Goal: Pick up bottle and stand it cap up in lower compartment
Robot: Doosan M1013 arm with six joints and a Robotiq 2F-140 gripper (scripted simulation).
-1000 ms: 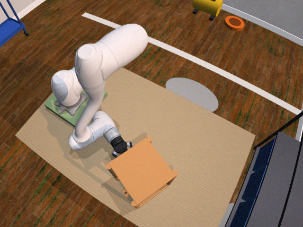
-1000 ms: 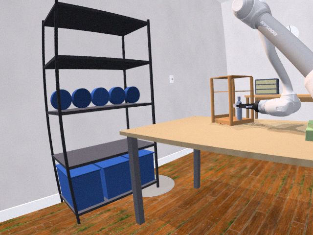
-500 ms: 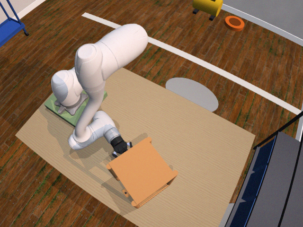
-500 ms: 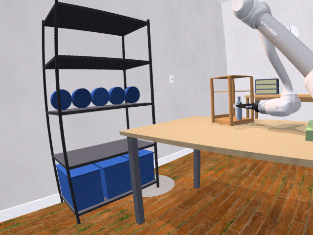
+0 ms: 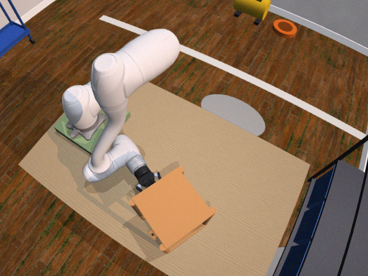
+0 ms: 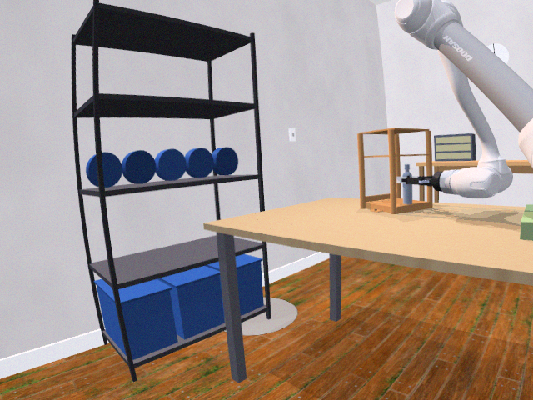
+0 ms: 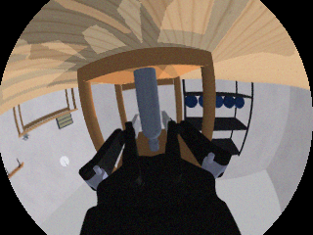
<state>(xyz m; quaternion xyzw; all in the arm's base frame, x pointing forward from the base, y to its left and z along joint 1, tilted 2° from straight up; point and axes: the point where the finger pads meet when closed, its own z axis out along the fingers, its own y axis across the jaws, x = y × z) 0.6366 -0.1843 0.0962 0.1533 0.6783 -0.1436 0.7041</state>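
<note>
The grey-blue bottle is 10 mm above my hand. The rest, counted from my hand: wooden shelving unit: 60 mm ahead, 40 mm above, 30 mm to the right.
</note>
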